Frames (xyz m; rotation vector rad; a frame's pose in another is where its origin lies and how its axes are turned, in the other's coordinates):
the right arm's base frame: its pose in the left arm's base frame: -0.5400 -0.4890 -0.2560 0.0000 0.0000 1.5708
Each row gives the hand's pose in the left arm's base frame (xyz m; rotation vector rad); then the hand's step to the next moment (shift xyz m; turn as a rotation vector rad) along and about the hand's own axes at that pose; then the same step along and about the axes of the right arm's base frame.
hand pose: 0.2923 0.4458 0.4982 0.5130 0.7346 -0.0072
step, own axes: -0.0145 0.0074 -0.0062 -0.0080 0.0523 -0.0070
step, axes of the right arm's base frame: 0.0068 0.0135 0.0087 0.0477 0.0009 0.0240
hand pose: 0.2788 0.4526 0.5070 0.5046 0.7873 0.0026
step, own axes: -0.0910 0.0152 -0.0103 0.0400 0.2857 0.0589
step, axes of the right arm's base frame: 0.0009 0.0690 0.0621 0.2339 -0.1205 0.1322
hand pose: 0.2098 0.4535 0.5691 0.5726 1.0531 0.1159
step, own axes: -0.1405 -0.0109 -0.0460 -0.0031 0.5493 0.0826
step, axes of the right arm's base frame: -0.0414 0.1116 0.0884 0.4330 -0.1655 0.3060
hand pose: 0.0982 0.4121 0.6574 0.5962 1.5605 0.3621
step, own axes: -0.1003 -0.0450 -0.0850 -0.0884 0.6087 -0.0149
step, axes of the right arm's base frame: -0.0832 0.0909 0.0642 0.4446 -0.0781 0.4180
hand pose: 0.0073 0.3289 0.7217 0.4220 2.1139 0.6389
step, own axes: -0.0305 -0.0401 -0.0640 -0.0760 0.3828 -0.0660
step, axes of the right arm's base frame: -0.0665 0.0377 0.0281 0.2529 -0.0144 0.3042
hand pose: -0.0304 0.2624 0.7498 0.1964 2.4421 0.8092
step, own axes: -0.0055 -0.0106 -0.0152 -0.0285 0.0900 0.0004
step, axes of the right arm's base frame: -0.0179 0.0034 0.0064 0.0643 -0.0210 0.0658
